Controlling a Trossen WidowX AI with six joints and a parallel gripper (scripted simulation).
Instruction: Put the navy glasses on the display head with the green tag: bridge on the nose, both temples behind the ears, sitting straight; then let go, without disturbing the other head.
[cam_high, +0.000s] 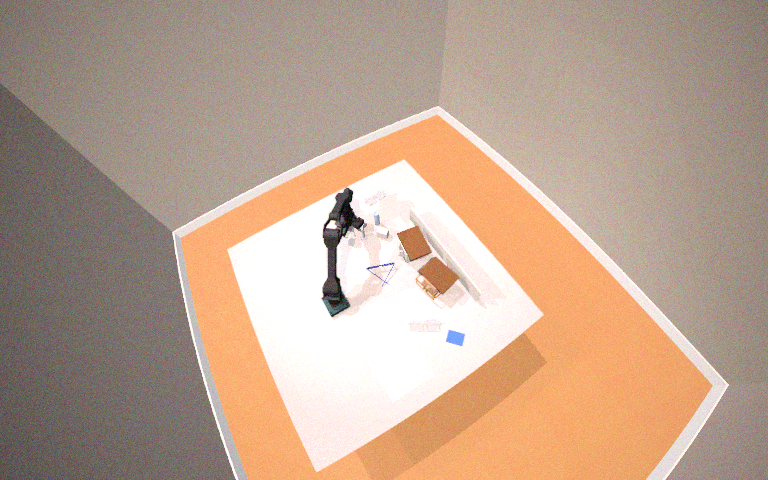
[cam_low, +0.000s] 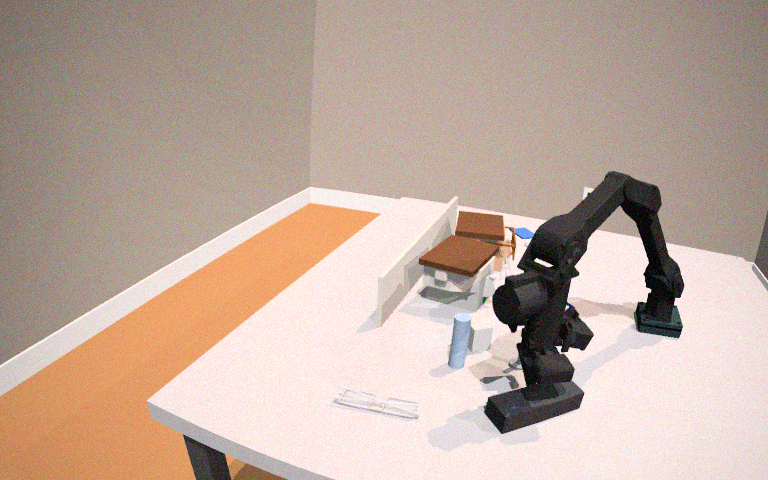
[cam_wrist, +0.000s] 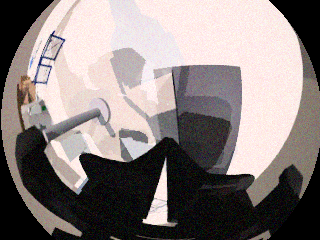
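The grey peg is 40 mm ahead of my gripper tip and 90 mm to the right of it. Round my gripper tip: dark block (20 mm behind, 40 mm to the left); then light blue cylinder (150 mm ahead, 40 mm to the right, 30 mm above); then beige cube (150 mm ahead, 130 mm to the right).
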